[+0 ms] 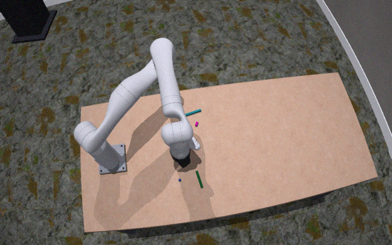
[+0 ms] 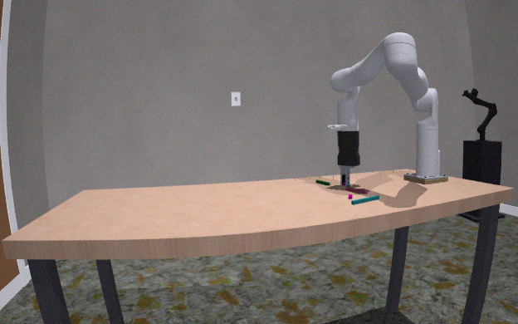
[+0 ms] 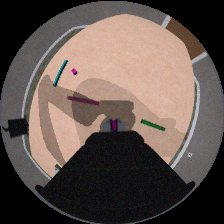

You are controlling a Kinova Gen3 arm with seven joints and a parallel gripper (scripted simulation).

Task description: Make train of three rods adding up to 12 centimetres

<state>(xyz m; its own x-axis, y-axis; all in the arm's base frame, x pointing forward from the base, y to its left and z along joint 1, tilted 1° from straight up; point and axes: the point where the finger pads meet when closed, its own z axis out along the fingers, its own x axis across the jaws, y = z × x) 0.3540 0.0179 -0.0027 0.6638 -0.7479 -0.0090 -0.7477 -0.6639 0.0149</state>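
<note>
My hand is 1 cm past the pink rod, 10 cm to the right of it and 2 cm above it. The rest, counted from my hand: turquoise rod 1 cm ahead, 24 cm to the left, 2 cm below; green rod 6 cm ahead, 9 cm to the right, 2 cm below.
</note>
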